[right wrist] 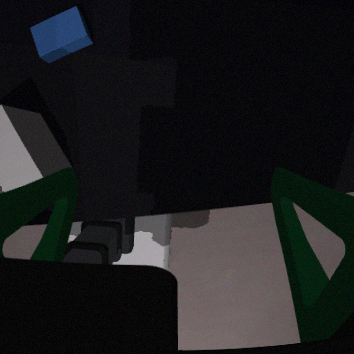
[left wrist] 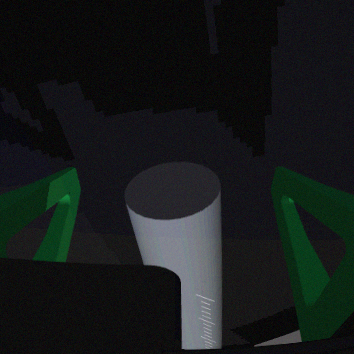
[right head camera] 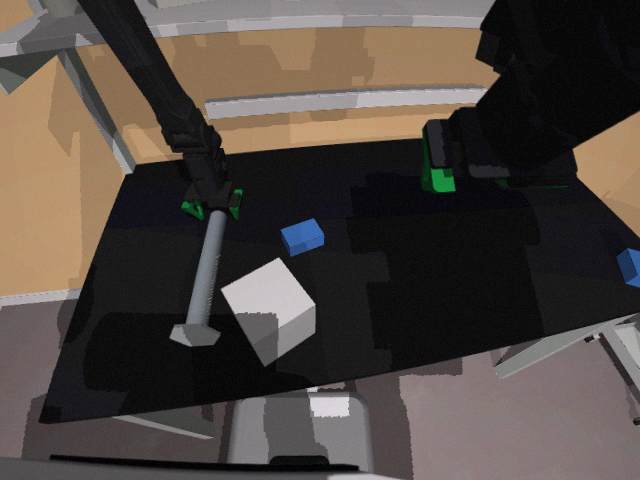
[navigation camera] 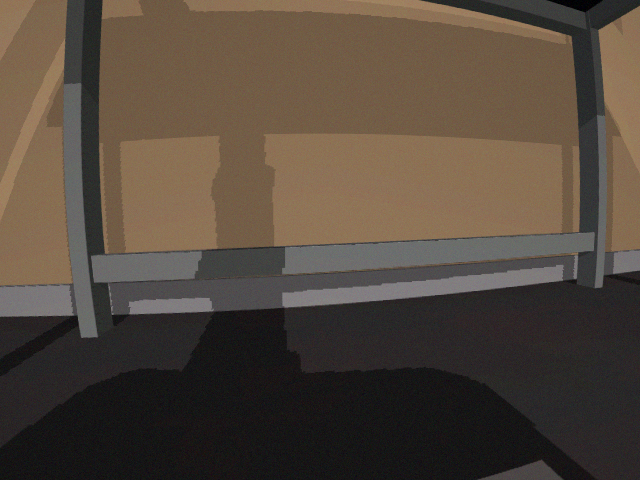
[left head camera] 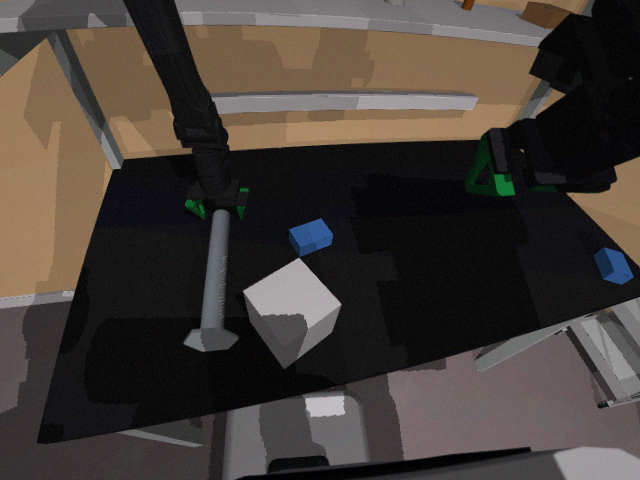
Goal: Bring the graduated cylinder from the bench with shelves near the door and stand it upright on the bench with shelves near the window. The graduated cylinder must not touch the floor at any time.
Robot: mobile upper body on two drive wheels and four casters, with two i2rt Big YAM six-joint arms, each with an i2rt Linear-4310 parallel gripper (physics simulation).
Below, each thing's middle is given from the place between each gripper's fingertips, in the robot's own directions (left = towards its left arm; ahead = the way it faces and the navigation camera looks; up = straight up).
Now: the graduated cylinder [left head camera: 211, 336] 420 mm to the left of my right hand, 320 mm below it and 100 mm ahead of it.
I see the graduated cylinder 17 cm behind my left hand and 3 cm above it.
